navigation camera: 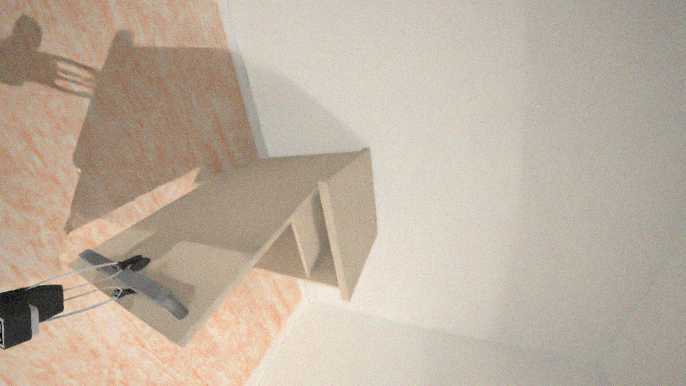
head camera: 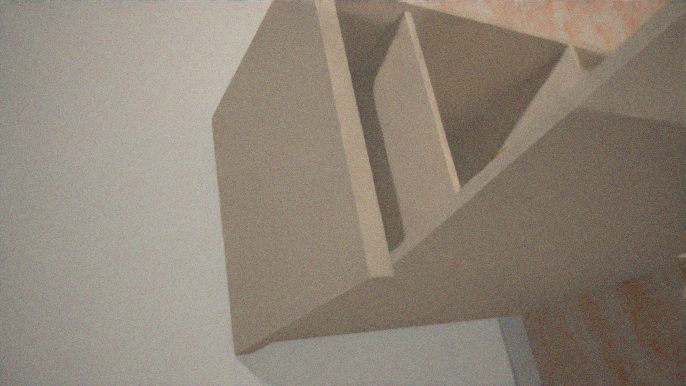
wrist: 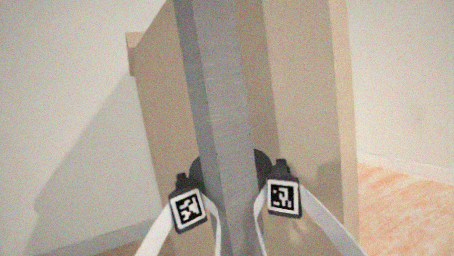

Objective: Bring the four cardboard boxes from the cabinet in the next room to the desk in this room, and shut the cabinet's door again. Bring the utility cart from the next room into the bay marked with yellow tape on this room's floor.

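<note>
The beige cabinet stands against a wall with its door partly open. A shelf board shows inside through the gap; much of the interior is hidden by the door. A long grey handle is on the door's outer face. My gripper is shut on this handle, one fingertip on each side of it. The gripper does not show in the head view. The cardboard boxes, utility cart, desk and yellow tape do not show in these views.
A pale wall is beside the cabinet, with a skirting board at its foot. The orange-streaked floor carries shadows of the door and my arm.
</note>
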